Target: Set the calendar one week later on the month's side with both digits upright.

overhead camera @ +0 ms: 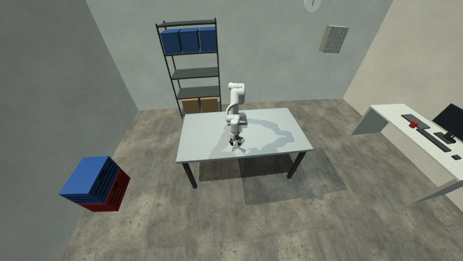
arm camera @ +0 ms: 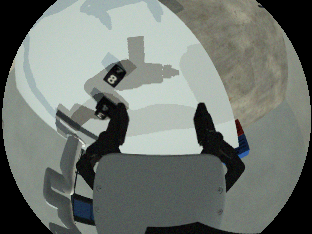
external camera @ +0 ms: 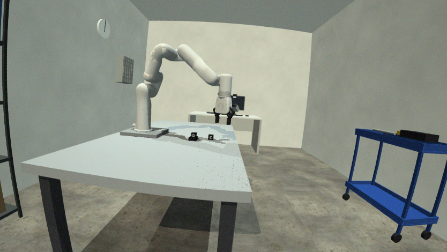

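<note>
Now: the cube 110 mm below my hand, 80 mm behind it and 50 mm to the left of it.
</note>
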